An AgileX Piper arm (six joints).
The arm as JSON. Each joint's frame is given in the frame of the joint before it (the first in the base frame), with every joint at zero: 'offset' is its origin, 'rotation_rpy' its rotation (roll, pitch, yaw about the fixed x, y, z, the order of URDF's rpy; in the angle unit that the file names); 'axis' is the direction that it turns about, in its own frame. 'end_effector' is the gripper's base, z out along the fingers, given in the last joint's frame.
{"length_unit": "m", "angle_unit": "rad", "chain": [
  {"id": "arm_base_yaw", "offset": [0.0, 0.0, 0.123], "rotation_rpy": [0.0, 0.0, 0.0], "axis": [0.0, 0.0, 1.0]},
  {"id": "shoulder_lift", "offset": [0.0, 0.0, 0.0], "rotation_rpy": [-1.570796, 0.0, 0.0], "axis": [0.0, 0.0, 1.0]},
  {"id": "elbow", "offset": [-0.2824, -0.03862, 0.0], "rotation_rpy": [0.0, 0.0, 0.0], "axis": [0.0, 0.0, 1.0]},
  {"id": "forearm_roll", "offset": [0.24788, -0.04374, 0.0], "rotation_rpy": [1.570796, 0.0, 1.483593], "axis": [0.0, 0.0, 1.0]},
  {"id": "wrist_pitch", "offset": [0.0, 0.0, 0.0], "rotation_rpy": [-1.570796, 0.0, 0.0], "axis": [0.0, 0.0, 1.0]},
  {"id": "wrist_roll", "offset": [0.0, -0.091, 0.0], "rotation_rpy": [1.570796, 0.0, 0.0], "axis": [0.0, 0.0, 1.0]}
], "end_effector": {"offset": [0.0, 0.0, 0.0], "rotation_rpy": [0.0, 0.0, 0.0]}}
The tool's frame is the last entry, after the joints.
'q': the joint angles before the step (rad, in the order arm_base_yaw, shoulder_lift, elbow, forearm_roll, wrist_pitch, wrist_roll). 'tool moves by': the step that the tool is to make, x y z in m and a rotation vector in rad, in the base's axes. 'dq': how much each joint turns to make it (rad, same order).
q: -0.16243 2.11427 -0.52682 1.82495 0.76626 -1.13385
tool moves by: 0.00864 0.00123 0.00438 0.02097 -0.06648 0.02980
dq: 0.00000 0.00001 -0.02535 0.00001 0.04200 -0.03838
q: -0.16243 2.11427 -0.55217 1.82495 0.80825 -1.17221
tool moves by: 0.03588 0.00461 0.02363 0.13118 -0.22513 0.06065
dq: 0.00000 -0.00001 -0.11552 -0.00313 0.18892 -0.05059
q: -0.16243 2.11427 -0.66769 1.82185 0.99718 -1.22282
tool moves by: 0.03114 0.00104 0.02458 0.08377 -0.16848 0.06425
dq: 0.00001 -0.00115 -0.12638 -0.03415 0.12564 0.00444
